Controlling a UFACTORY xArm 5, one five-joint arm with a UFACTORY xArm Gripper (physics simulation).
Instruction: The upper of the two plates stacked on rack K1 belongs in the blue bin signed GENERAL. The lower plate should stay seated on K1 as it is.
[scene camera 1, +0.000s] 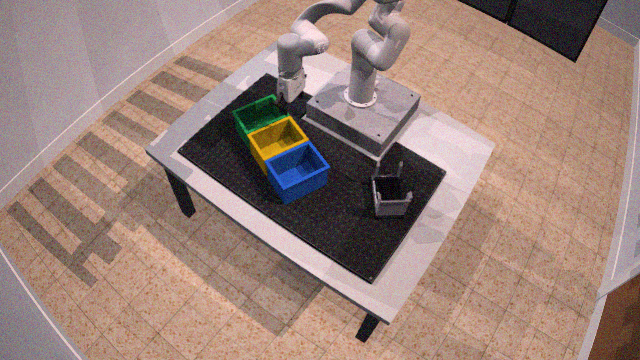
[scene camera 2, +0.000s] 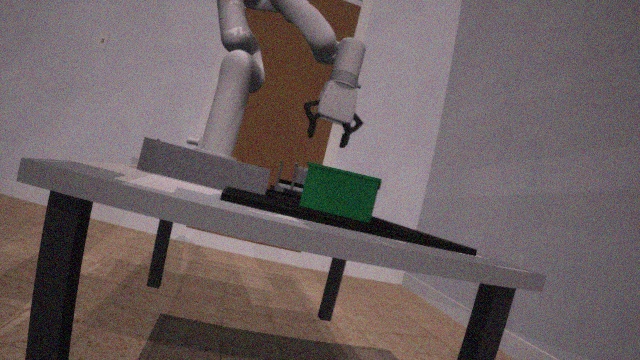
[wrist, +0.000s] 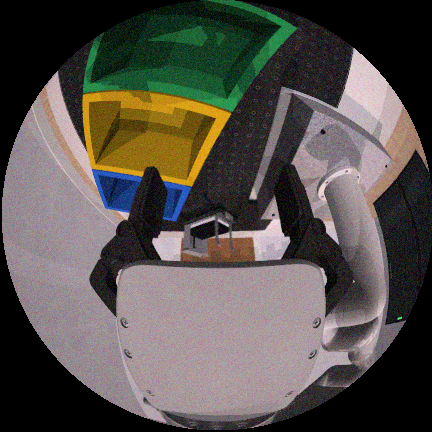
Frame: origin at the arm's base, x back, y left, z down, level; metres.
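Where they show: gripper, fingertip midpoint: (scene camera 1: 291, 105) (scene camera 2: 326, 142) (wrist: 219, 175); arm's base, link origin: (scene camera 1: 360, 96) (scene camera 2: 214, 156) (wrist: 338, 182).
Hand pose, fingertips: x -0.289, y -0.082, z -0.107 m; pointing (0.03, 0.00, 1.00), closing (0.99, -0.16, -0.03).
Things, the pixels of their top centre, and the offset from my fingertips. "*": a spot on its surface instead. Level surfaces: height alone.
- Rack K1, top centre: (scene camera 1: 392, 178) (wrist: 208, 251) (scene camera 2: 300, 165) dx +0.025, dy +0.412, dz +0.052 m
- dark flat surface, surface spot: (scene camera 1: 385, 185) (wrist: 211, 229) * dx +0.033, dy +0.390, dz +0.120 m
- blue bin, surface spot: (wrist: 117, 191) * dx -0.201, dy +0.179, dz +0.112 m
- yellow bin, top centre: (wrist: 138, 141) (scene camera 2: 350, 177) (scene camera 1: 277, 137) dx -0.089, dy +0.021, dz +0.072 m
- black mat, surface height: dz +0.172 m
Rack K1 (scene camera 1: 392, 208) (scene camera 2: 300, 175) (wrist: 197, 246) is a small grey stand with upright posts, at the right end of the black mat. A dark flat surface (scene camera 1: 389, 187) (wrist: 211, 229) shows inside it; I cannot tell two separate plates apart. The blue bin (scene camera 1: 304, 187) (wrist: 117, 191) stands mid-mat, hidden in scene camera 2; its sign is not readable. My gripper (scene camera 2: 327, 140) (wrist: 219, 175) is open and empty, fingers pointing down. It hangs above the mat near the green bin, on the robot-base side, far from the rack.
The yellow bin (scene camera 1: 277, 140) (wrist: 150, 145) stands between the blue bin and the green bin (scene camera 1: 260, 114) (scene camera 2: 340, 192) (wrist: 175, 75), in one row. The grey robot base (scene camera 1: 330, 105) (scene camera 2: 200, 167) (wrist: 310, 145) borders the black mat (scene camera 1: 330, 230), opposite the bins.
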